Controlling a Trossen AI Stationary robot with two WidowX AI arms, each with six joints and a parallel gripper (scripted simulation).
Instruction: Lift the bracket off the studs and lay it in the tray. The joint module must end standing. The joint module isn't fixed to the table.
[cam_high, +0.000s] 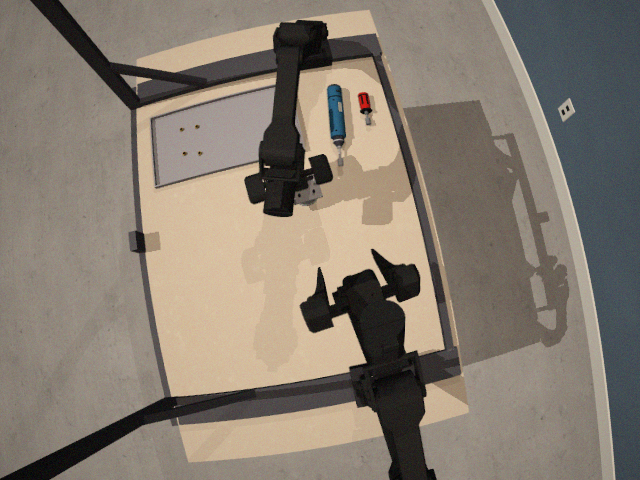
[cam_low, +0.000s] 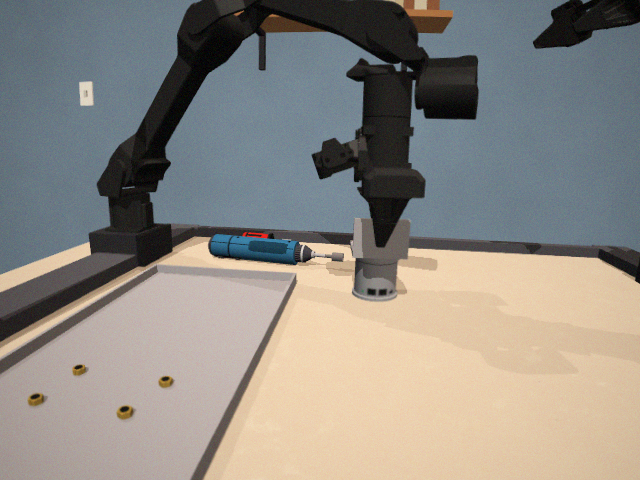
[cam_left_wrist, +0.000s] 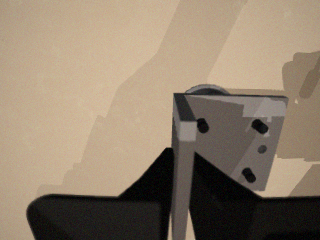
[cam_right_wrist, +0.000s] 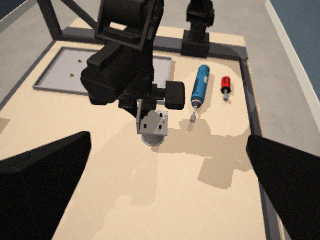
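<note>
Right now my left hand is 220 mm to the right of the grey tray, 160 mm past it and 100 mm above it. From my left hand the other things lie so: grey cylindrical joint module: 80 mm below, 30 mm ahead; grey L-shaped bracket: 40 mm below, 30 mm ahead; small red screwdriver: 230 mm ahead, 210 mm to the left, 100 mm below.
</note>
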